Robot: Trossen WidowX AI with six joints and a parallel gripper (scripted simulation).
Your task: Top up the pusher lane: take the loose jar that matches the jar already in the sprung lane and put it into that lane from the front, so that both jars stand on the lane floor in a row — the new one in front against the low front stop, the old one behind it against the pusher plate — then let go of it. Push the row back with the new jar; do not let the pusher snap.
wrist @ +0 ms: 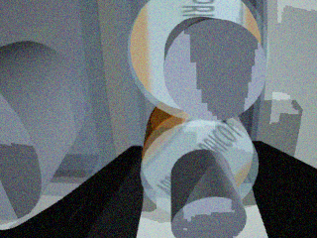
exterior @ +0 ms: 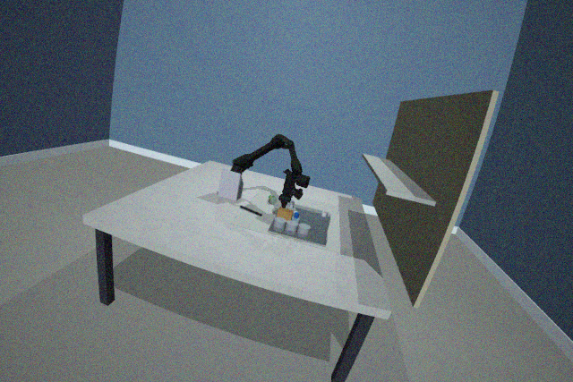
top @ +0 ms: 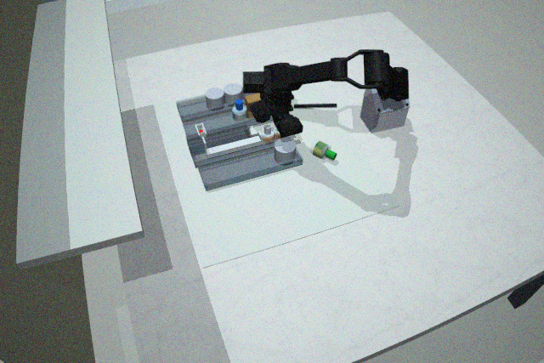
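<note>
Right now my gripper tip is 13 cm to the left of the tan box, 1 cm below it and 1 cm short of it. Round my gripper tip: grey shelf unit 14 cm ahead, 4 cm to the right, 1 cm below; red mark 22 cm ahead, 6 cm to the right, 4 cm above; black bar 18 cm behind, 8 cm to the right, 2 cm below.
</note>
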